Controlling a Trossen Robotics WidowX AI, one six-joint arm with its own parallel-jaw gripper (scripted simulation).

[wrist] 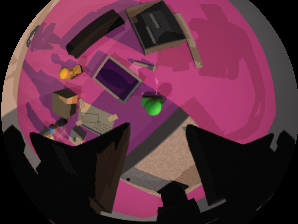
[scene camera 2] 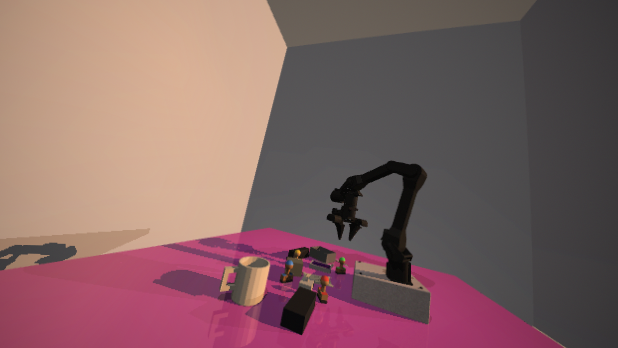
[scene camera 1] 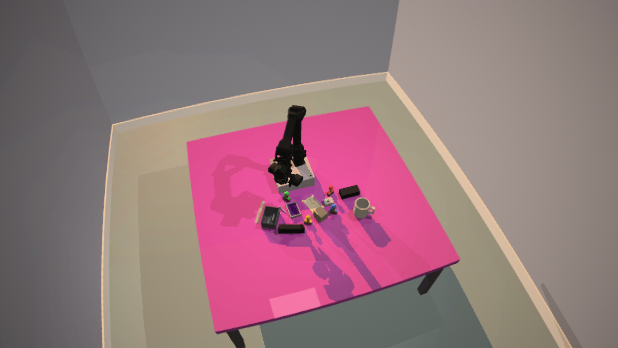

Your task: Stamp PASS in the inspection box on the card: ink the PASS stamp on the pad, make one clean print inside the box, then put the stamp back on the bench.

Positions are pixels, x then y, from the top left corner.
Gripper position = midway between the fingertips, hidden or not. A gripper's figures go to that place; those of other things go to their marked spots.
Labels:
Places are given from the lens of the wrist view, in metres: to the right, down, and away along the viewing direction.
my gripper (wrist: 159, 128): 0.01, 0.01, 0.10
pale card (wrist: 89, 117): -0.15, 0.01, 0.23
purple ink pad (wrist: 119, 81): -0.06, -0.06, 0.20
The marked spots on the pale card and the purple ink pad are 0.12 m apart.

